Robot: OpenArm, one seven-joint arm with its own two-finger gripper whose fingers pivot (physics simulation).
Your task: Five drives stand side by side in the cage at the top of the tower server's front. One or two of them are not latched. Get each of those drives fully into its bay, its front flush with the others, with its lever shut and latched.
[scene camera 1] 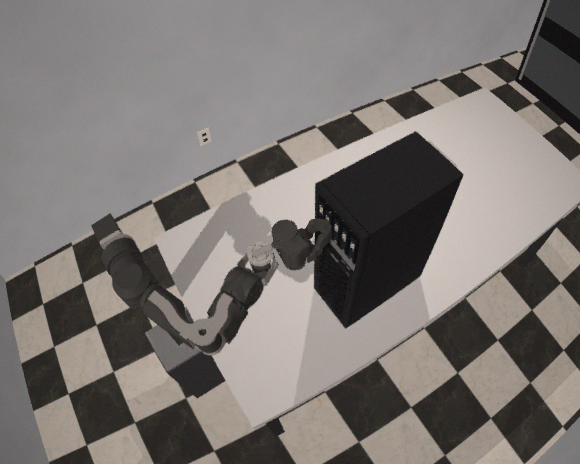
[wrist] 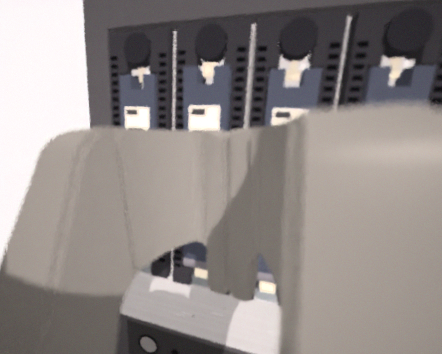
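The black tower server [scene camera 1: 395, 200] [wrist: 100, 75] stands upright on the table, its drive cage at the top of its front. In the wrist view, four blue-fronted drives show: the leftmost drive [wrist: 137, 97], the second drive [wrist: 206, 90], the third drive [wrist: 294, 95] and the fourth drive [wrist: 400, 90]. The second drive's top edge looks slightly higher than its neighbours' line, so it may stand slightly proud. The rest look level. My gripper [scene camera 1: 326, 234] [wrist: 237, 209] is shut and empty, its fingers close in front of the cage. They hide the drives' lower fronts and most of the levers; contact and latching cannot be told.
A light grey ledge [wrist: 185, 312] runs below the cage, with a round button [wrist: 148, 343] under it. The white table [scene camera 1: 480, 135] extends around the tower. The arm reaches in from the left, over a dark grey block [scene camera 1: 195, 370]. A wall stands behind the table.
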